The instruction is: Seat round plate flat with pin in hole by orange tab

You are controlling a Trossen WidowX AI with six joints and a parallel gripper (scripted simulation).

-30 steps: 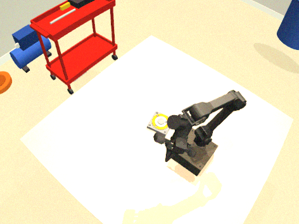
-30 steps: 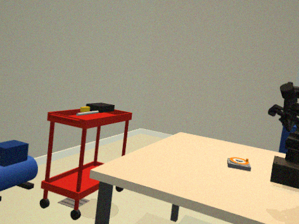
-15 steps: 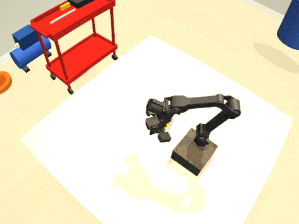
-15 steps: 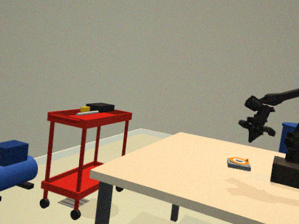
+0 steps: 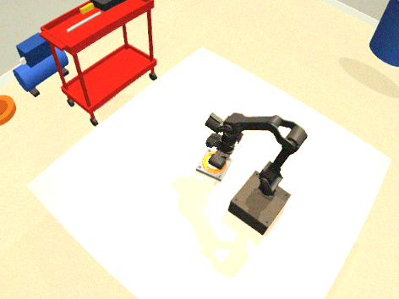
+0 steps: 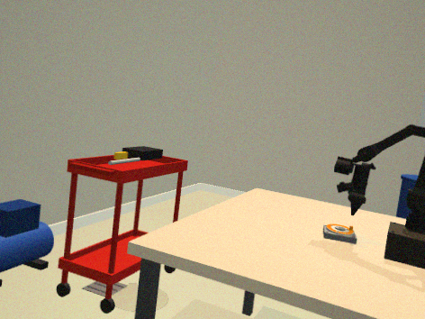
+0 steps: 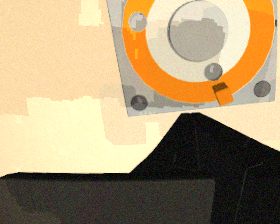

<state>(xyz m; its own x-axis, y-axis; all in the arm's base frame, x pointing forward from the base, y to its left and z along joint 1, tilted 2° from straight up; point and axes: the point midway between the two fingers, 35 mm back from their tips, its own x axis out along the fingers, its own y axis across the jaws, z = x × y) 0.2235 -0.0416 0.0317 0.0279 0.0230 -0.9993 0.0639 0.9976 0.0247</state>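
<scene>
Right now the square grey base is 40 mm ahead of my gripper tip, 20 mm to the right of it and 80 mm below it.
</scene>
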